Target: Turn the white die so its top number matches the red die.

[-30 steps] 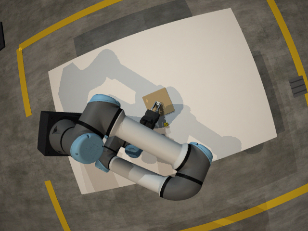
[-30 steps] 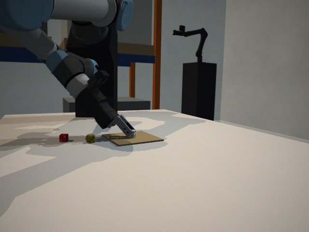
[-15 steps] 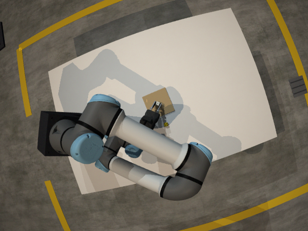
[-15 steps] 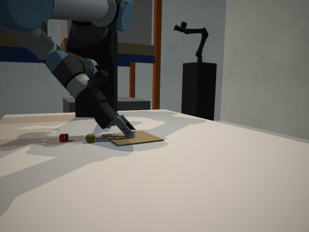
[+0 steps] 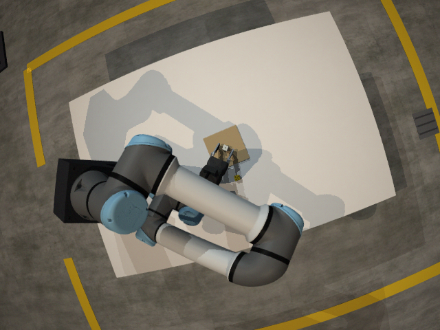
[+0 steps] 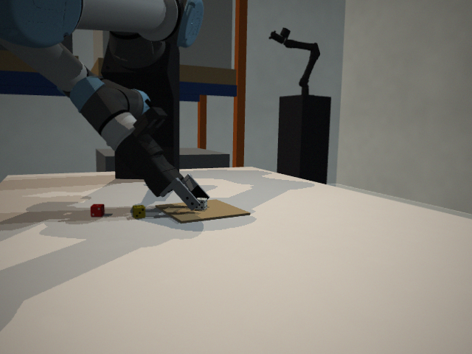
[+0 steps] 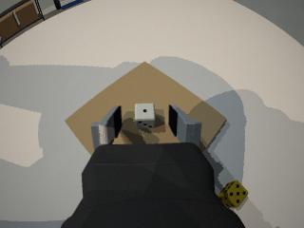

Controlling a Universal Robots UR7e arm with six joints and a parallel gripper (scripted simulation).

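Right now my hand is 10 mm to the right of the white die, 10 mm short of it and 10 mm above it. The rest, counted from my hand: yellow die: 110 mm to the right, 20 mm below, 10 mm ahead; red die: 180 mm to the right, 30 mm behind, 20 mm below; tan mat: 20 mm below, 10 mm to the left, 10 mm ahead.
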